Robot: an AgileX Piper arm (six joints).
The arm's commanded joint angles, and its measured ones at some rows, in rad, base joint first. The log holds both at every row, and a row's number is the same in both.
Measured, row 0:
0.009, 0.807, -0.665, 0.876, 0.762, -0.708
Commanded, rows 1 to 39:
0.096, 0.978, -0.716, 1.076, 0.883, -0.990
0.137, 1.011, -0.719, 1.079, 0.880, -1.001
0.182, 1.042, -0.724, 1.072, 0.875, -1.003
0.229, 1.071, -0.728, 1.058, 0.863, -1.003
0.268, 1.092, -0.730, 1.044, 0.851, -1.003
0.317, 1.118, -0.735, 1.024, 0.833, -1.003
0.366, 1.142, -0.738, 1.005, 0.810, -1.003
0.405, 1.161, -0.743, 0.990, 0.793, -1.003
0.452, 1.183, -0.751, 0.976, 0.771, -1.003
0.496, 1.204, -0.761, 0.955, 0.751, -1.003
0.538, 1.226, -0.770, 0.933, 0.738, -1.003
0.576, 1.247, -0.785, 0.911, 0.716, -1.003
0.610, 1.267, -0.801, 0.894, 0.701, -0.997
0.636, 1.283, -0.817, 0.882, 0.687, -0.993
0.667, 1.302, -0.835, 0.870, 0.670, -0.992
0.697, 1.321, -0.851, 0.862, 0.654, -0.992
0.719, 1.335, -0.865, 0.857, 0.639, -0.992
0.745, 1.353, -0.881, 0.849, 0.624, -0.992
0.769, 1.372, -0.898, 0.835, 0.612, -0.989
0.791, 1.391, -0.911, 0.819, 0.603, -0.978
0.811, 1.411, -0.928, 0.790, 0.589, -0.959
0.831, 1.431, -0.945, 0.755, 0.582, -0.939
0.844, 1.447, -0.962, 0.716, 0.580, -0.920
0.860, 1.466, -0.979, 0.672, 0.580, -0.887
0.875, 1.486, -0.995, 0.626, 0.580, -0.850
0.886, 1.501, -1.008, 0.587, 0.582, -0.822
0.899, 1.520, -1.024, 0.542, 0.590, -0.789
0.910, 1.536, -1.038, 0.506, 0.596, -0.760
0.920, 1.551, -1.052, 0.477, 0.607, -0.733
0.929, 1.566, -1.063, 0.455, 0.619, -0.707
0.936, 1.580, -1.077, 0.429, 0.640, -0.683
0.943, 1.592, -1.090, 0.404, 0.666, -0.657
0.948, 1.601, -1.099, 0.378, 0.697, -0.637
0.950, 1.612, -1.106, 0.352, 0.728, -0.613
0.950, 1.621, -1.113, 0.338, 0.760, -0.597
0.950, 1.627, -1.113, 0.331, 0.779, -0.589
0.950, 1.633, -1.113, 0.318, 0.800, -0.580
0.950, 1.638, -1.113, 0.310, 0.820, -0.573
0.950, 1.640, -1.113, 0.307, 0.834, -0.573
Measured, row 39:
0.948, 1.626, -1.106, 0.351, 0.759, -0.606
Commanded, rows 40 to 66:
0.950, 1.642, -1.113, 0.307, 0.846, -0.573
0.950, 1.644, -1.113, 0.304, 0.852, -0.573
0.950, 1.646, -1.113, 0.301, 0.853, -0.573
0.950, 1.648, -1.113, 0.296, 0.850, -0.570
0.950, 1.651, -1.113, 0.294, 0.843, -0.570
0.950, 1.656, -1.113, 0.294, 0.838, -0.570
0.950, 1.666, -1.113, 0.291, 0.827, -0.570
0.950, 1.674, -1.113, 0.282, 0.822, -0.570
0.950, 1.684, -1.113, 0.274, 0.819, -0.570
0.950, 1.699, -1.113, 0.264, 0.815, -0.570
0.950, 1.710, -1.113, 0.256, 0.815, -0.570
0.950, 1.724, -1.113, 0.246, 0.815, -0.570
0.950, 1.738, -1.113, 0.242, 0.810, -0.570
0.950, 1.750, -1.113, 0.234, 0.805, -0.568
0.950, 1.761, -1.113, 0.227, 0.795, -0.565
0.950, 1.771, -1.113, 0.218, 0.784, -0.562
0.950, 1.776, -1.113, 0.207, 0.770, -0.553
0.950, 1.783, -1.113, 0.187, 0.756, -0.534
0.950, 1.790, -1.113, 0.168, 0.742, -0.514
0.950, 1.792, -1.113, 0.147, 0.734, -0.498
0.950, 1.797, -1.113, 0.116, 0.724, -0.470
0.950, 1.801, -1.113, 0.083, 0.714, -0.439
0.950, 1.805, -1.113, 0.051, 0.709, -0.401
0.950, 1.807, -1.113, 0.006, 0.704, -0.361
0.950, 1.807, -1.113, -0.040, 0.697, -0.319
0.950, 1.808, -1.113, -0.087, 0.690, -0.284
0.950, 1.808, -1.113, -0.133, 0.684, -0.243
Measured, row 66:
0.948, 1.806, -1.108, 0.026, 0.714, -0.385
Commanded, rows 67 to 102:
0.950, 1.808, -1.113, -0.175, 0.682, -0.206
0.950, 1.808, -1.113, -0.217, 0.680, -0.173
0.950, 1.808, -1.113, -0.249, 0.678, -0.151
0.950, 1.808, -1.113, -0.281, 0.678, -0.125
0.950, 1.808, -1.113, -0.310, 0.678, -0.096
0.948, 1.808, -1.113, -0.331, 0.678, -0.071
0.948, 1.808, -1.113, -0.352, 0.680, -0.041
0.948, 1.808, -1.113, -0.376, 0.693, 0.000
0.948, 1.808, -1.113, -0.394, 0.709, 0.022
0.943, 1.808, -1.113, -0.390, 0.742, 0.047
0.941, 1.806, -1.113, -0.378, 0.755, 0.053
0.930, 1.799, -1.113, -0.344, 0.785, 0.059
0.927, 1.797, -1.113, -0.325, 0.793, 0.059
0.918, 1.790, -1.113, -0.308, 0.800, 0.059
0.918, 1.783, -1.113, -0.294, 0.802, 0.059
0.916, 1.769, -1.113, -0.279, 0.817, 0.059
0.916, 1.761, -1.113, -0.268, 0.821, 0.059
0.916, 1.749, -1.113, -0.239, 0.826, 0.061
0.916, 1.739, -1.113, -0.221, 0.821, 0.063
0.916, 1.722, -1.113, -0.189, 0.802, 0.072
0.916, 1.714, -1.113, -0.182, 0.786, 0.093
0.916, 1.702, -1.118, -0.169, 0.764, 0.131
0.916, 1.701, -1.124, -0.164, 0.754, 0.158
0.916, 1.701, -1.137, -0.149, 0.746, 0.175
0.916, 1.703, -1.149, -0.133, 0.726, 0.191
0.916, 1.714, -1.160, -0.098, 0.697, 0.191
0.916, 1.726, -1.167, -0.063, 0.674, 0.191
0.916, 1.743, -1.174, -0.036, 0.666, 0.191
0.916, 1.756, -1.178, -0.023, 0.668, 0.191
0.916, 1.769, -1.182, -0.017, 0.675, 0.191
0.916, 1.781, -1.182, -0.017, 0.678, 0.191
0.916, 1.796, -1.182, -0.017, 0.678, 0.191
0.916, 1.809, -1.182, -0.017, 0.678, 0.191
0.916, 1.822, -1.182, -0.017, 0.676, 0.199
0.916, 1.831, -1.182, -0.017, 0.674, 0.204
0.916, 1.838, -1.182, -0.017, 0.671, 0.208
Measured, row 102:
0.922, 1.810, -1.176, -0.018, 0.681, 0.194
